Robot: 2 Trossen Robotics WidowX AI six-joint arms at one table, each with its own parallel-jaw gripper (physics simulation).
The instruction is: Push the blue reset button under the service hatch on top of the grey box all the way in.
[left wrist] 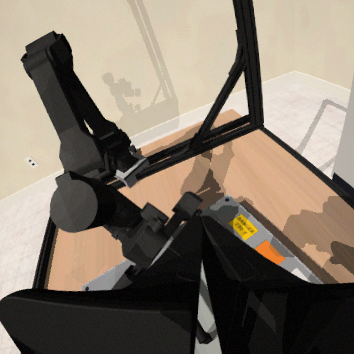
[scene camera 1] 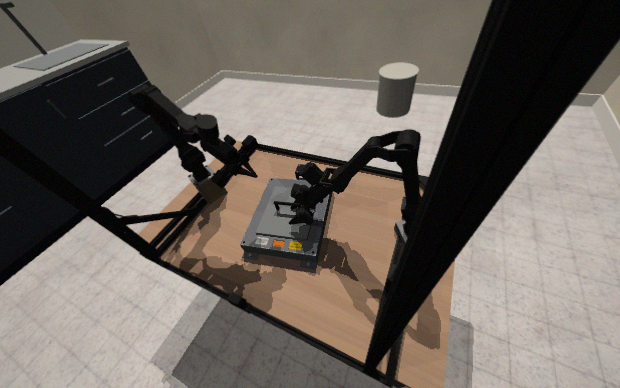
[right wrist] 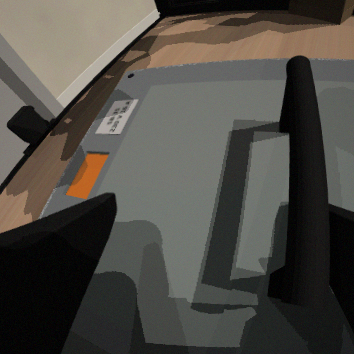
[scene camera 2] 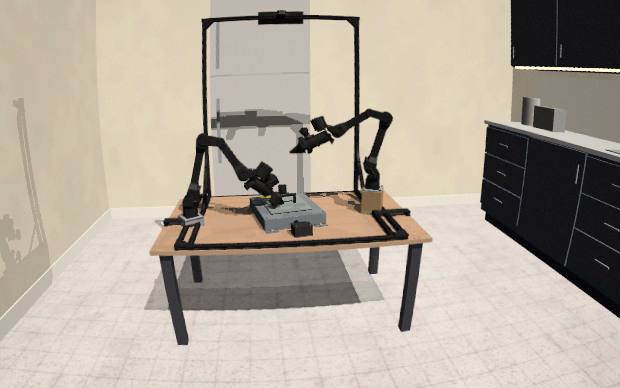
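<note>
The grey box (scene camera 1: 280,250) (scene camera 2: 295,220) (right wrist: 210,71) lies on the table with its service hatch (scene camera 1: 267,226) (right wrist: 175,125) down flat on top. The hatch's black handle (scene camera 1: 286,203) (right wrist: 306,175) stands upright. The blue reset button does not show in any view. My right gripper (scene camera 1: 299,214) (scene camera 2: 276,201) (right wrist: 206,203) is open and low over the hatch. In the right wrist view the handle lies between its spread fingers, nearer one finger, and nothing is gripped. My left gripper (scene camera 1: 256,176) (scene camera 2: 292,151) (left wrist: 199,223) is shut and empty, high above the table.
Orange (scene camera 1: 278,244) (left wrist: 270,252) (right wrist: 87,175) and yellow (scene camera 1: 295,246) (left wrist: 243,226) labels mark one edge of the box. A small black block (scene camera 2: 301,229) stands beside the box. A black frame bar (scene camera 2: 290,244) runs along the table edge.
</note>
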